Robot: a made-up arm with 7 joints. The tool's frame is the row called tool.
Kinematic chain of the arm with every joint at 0, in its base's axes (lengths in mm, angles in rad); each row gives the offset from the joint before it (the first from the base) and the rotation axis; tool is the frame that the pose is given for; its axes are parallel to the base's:
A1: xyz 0 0 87.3 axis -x
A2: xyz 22.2 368 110.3 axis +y
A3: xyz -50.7 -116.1 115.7 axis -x
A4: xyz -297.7 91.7 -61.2 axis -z
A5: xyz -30 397.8 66.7 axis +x
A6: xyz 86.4 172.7 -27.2 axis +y
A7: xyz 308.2 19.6 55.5 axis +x
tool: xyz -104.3 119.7 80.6
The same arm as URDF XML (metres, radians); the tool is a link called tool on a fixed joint. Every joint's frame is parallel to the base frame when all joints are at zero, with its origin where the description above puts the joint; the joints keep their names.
<robot name="arm">
<joint name="A1" type="continuous"><parent link="base_link"/><child link="link1"/><origin xyz="0 0 0.0873"/><axis xyz="-1 0 0"/></joint>
<joint name="A2" type="continuous"><parent link="link1"/><child link="link2"/><origin xyz="0.0222 0.368 0.1103"/><axis xyz="0 1 0"/></joint>
<joint name="A3" type="continuous"><parent link="link2"/><child link="link3"/><origin xyz="-0.0507 -0.1161 0.1157"/><axis xyz="-1 0 0"/></joint>
<joint name="A4" type="continuous"><parent link="link3"/><child link="link4"/><origin xyz="-0.2977 0.0917 -0.0612"/><axis xyz="0 0 -1"/></joint>
<joint name="A5" type="continuous"><parent link="link4"/><child link="link5"/><origin xyz="-0.03 0.3978 0.0667"/><axis xyz="1 0 0"/></joint>
<joint name="A6" type="continuous"><parent link="link5"/><child link="link6"/><origin xyz="0.0864 0.1727 -0.0272"/><axis xyz="0 1 0"/></joint>
<joint name="A7" type="continuous"><parent link="link6"/><child link="link7"/><origin xyz="0.3082 0.0196 0.0555"/><axis xyz="1 0 0"/></joint>
<joint name="tool_joint" type="fixed"><parent link="link7"/><child link="tool"/><origin xyz="-0.1043 0.1197 0.0806"/></joint>
<link name="base_link"/>
<link name="link1"/>
<link name="link2"/>
<link name="link3"/>
<link name="link4"/>
<link name="link5"/>
<link name="link6"/>
<link name="link7"/>
<link name="tool"/>
</robot>

